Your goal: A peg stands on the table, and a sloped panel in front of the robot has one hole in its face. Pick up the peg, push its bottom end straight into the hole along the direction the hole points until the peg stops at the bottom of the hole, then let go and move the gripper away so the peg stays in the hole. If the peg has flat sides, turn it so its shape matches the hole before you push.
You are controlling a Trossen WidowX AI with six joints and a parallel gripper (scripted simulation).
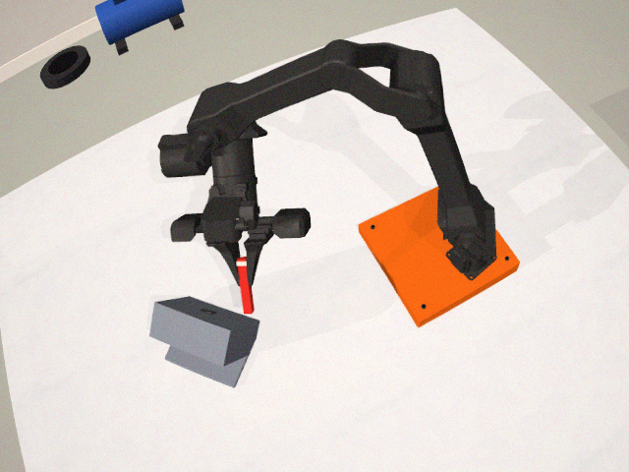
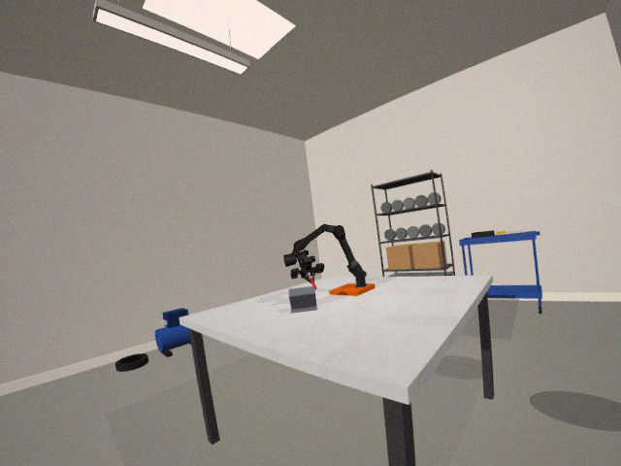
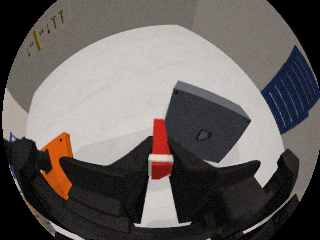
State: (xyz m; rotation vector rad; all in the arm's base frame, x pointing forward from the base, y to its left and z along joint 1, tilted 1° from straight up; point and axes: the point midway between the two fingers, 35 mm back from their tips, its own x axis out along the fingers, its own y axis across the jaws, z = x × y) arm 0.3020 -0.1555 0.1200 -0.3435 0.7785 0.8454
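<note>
Right now my gripper tip is 8 cm short of the grey panel block, 7 cm above it and 2 cm to the left of it. Also, from my gripper tip: red peg (1 cm to the right, 1 cm behind, 1 cm above).
</note>
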